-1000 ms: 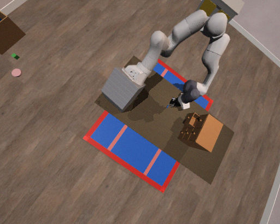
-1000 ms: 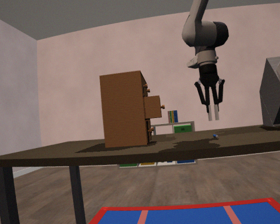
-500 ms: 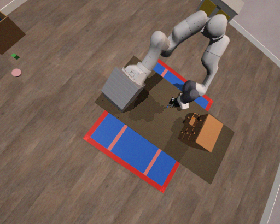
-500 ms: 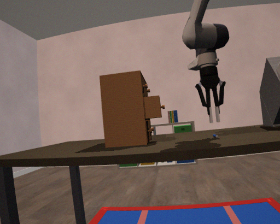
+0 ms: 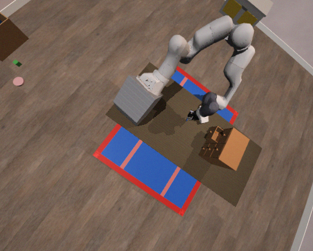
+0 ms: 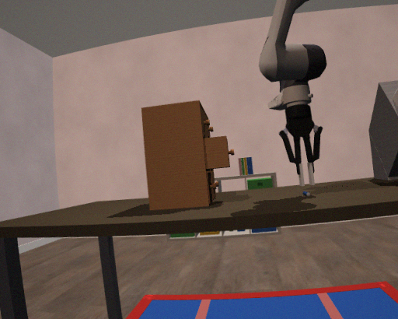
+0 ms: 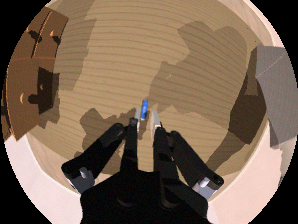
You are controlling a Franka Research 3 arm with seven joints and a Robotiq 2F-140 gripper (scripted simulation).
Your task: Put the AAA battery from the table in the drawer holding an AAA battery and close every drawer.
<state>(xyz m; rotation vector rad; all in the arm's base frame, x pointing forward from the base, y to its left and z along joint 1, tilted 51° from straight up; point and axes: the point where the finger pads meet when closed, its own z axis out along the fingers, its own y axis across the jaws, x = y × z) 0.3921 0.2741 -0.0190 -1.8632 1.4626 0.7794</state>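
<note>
My hand is 6 cm above the blue AAA battery. The rest, counted from my hand: small orange object: 26 cm ahead, 5 cm to the left, 5 cm above; small green thing: 37 cm ahead, 12 cm to the right, 6 cm above.
</note>
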